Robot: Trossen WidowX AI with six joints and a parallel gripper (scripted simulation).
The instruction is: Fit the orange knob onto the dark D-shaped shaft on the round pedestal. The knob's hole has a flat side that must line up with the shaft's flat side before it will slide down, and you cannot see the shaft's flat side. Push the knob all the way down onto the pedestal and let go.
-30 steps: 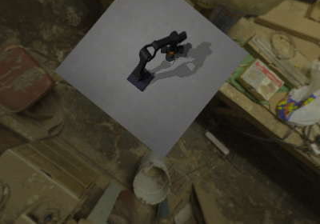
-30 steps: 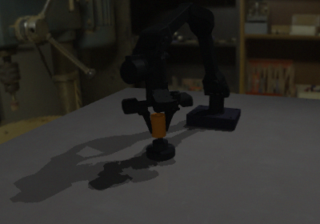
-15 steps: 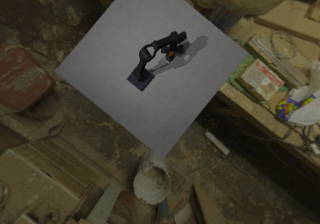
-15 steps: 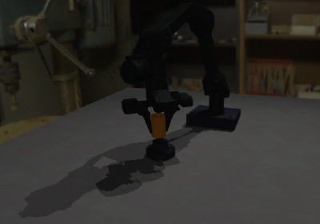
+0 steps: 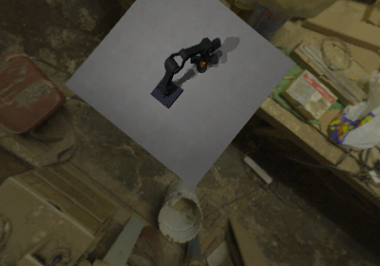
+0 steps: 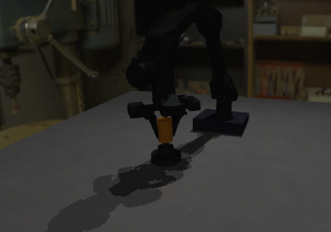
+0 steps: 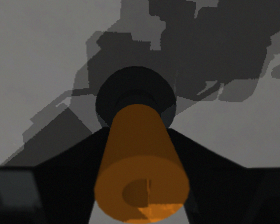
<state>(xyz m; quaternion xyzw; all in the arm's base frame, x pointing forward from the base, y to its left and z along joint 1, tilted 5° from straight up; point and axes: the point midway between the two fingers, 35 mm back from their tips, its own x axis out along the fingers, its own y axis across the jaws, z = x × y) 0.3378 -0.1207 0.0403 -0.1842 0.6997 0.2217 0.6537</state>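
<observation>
The orange knob lies 2 cm above my gripper tip. From my gripper tip the other things lie so: dark round pedestal 4 cm below.
</observation>
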